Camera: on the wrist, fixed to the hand. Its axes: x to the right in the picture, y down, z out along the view.
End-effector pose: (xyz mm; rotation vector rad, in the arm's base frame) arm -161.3 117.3 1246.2 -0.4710 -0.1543 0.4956
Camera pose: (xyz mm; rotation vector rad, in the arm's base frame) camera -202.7 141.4 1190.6 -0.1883 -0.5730 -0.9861
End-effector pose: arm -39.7 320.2 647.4 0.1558 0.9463 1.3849
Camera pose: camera -102.9 300.2 679.0 -0.4078 0.6387 -0.0687
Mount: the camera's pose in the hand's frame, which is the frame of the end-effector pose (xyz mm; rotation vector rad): -25.9 62.3 -28.9 0.0192 -0.1371 -1.5435
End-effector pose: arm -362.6 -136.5 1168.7 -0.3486 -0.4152 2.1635
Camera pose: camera -381.3 -187.4 1119.2 0.1523 -0.4882 0.6716
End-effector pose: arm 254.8 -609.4 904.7 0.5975 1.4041 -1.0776
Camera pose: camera 298.8 -550.9 909.7 -0.7551 1.6503 -2.2195
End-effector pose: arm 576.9 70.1 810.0 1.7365 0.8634 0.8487
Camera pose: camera 549.7 44.5 873.2 0.6674 1.6739 -0.3215
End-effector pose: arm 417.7 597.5 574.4 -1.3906 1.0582 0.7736
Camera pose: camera 347.1 577.8 577.3 -1.6060 -0.2784 -0.2994
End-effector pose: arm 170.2 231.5 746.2 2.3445 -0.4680 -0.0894
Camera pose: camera 132.7 218.2 807.9 2.1582 1.3358 -0.9266
